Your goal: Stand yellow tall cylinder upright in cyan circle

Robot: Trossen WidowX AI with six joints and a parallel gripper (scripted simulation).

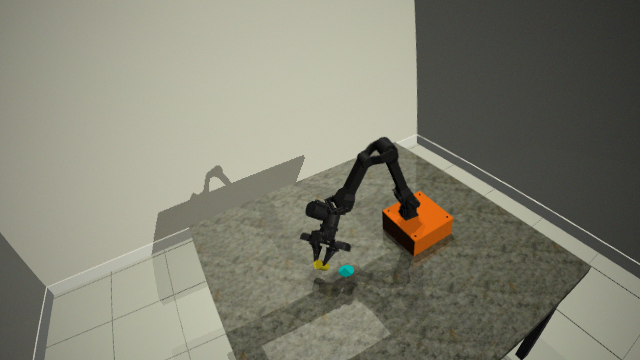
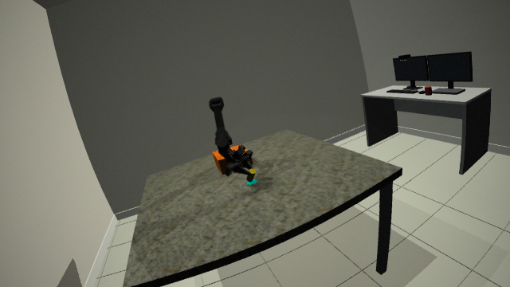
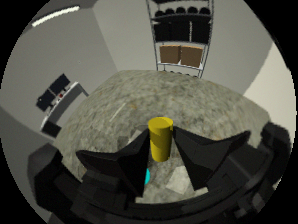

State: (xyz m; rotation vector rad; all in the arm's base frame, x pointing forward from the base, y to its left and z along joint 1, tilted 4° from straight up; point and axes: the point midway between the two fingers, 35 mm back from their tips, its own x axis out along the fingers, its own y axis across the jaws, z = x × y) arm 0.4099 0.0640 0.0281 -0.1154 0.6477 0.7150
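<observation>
My gripper tip is now 10 cm past the cyan circle and 10 cm above it. The rest, counted from my gripper tip: yellow tall cylinder (2 cm below, 1 cm to the right, 1 cm behind).
</observation>
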